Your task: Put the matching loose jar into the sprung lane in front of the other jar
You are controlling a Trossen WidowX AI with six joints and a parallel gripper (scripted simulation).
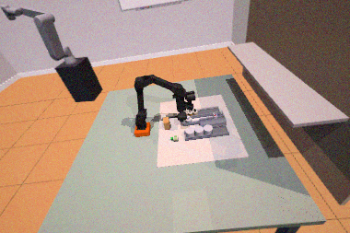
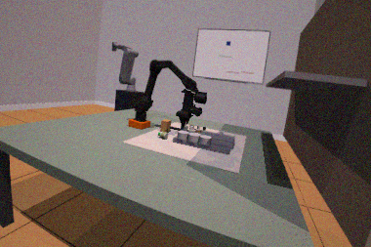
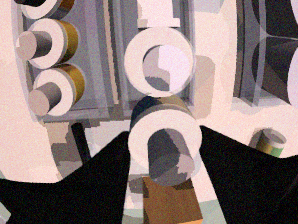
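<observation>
Right now my gripper tip is 9 cm short of the white mat, 5 cm above it and 1 cm to the left of it. Round my gripper tip: grey lane rack: 18 cm ahead, 3 cm below; then tan block: 11 cm behind, 3 cm to the right, 2 cm below.
</observation>
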